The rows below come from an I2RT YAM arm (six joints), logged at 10 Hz.
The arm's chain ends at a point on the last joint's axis. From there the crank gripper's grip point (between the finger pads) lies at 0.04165 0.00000 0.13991 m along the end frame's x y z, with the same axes.
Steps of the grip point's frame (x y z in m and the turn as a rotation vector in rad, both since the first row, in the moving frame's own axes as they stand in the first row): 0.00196, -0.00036, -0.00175, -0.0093, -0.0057, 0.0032; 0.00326, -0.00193, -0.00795, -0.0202, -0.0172, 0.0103; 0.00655, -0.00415, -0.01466, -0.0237, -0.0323, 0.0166; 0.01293, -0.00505, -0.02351, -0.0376, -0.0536, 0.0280; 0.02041, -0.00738, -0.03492, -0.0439, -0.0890, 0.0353; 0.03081, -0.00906, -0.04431, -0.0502, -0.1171, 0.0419; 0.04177, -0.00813, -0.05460, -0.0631, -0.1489, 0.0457; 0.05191, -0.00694, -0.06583, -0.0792, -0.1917, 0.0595; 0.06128, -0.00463, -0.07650, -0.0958, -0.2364, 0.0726; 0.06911, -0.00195, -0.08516, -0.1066, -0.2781, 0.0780; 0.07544, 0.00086, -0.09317, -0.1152, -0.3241, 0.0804
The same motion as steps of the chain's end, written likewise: 0.00276, -0.00179, -0.00198, -0.0093, -0.0057, 0.0032; 0.00569, -0.00518, -0.00861, -0.0202, -0.0172, 0.0103; 0.01112, -0.00813, -0.01588, -0.0237, -0.0323, 0.0166; 0.02057, -0.01141, -0.02542, -0.0376, -0.0536, 0.0280; 0.03314, -0.01484, -0.03790, -0.0439, -0.0890, 0.0353; 0.04761, -0.01758, -0.04800, -0.0502, -0.1171, 0.0419; 0.06321, -0.01853, -0.05889, -0.0631, -0.1489, 0.0457; 0.07969, -0.01991, -0.07066, -0.0792, -0.1917, 0.0595; 0.09572, -0.02014, -0.08156, -0.0958, -0.2364, 0.0726; 0.10971, -0.01893, -0.09023, -0.1066, -0.2781, 0.0780; 0.12279, -0.01717, -0.09801, -0.1152, -0.3241, 0.0804
